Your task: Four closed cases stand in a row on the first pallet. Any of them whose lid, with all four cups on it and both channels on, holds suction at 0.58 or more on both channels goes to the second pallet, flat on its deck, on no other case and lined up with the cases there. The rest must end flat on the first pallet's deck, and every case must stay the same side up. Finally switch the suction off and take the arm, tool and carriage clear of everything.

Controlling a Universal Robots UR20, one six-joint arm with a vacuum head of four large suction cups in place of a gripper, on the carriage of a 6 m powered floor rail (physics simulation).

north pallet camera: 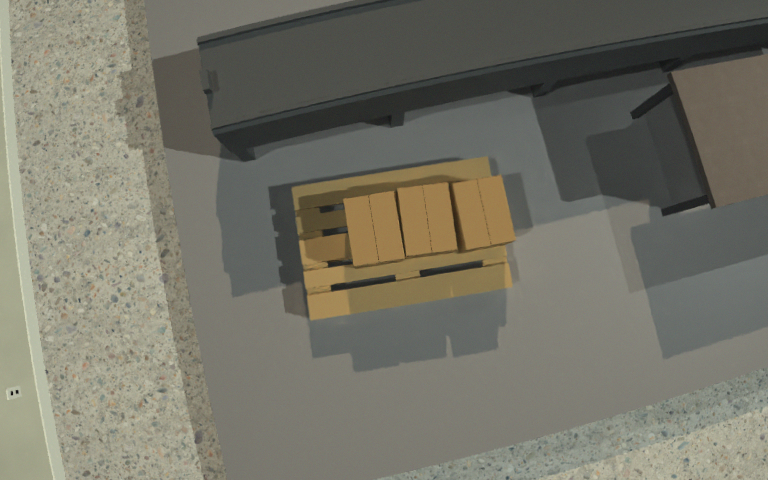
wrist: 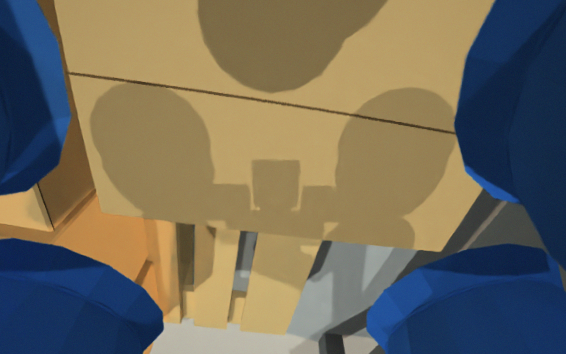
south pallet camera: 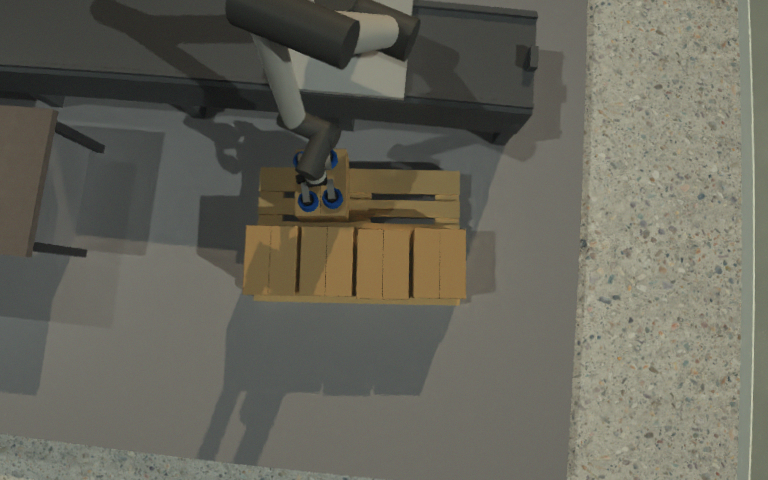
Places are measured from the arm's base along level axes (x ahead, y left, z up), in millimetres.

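Pixels of known places: hand, tool point: [wrist: 265,226].
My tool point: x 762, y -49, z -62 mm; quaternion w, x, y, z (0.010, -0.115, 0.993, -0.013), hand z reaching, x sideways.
Behind a point stands the place of what it marks.
Three closed cases [north pallet camera: 362,232] {x 974, y -5210, z -192 mm} [north pallet camera: 413,220] {x 974, y -4928, z -192 mm} [north pallet camera: 498,209] {x 1020, y -4461, z -192 mm} stand in a row on the first pallet [north pallet camera: 407,292] {x 1343, y -5038, z -426 mm}, with bare deck at the left end. On the second pallet [south pallet camera: 404,182] {x 637, y 402, z -426 mm} [wrist: 275,290] {x 623, y 501, z -426 mm}, several closed cases [south pallet camera: 283,260] {x 1181, y -210, z -193 mm} [south pallet camera: 368,263] {x 1153, y 245, z -191 mm} [south pallet camera: 453,263] {x 1111, y 697, z -192 mm} form a row along the lower edge. Another closed case [south pallet camera: 342,183] {x 733, y 61, z -193 mm} [wrist: 280,135] {x 751, y -31, z -192 mm} sits behind that row towards the rail, lid up, looking flat on the deck, roughly square to the row. My gripper [south pallet camera: 317,180] {x 762, y -49, z -63 mm} [wrist: 272,200] {x 762, y -49, z -63 mm} is open: its blue cups hang over this case's lid, apart from it, casting shadows on it.
The dark floor rail [north pallet camera: 368,73] [south pallet camera: 470,67] runs behind both pallets; the pale carriage [south pallet camera: 362,76] {x 203, y 126, z 0 mm} stands on it near the second pallet. The arm [south pallet camera: 288,84] {x 554, y -92, z 596 mm} reaches down from it. A brown table [north pallet camera: 730,130] {x 902, y -3074, z -40 mm} [south pallet camera: 22,181] {x 908, y -1611, z -40 mm} stands between the pallets. Speckled walls [north pallet camera: 73,226] [south pallet camera: 662,226] bound the area.
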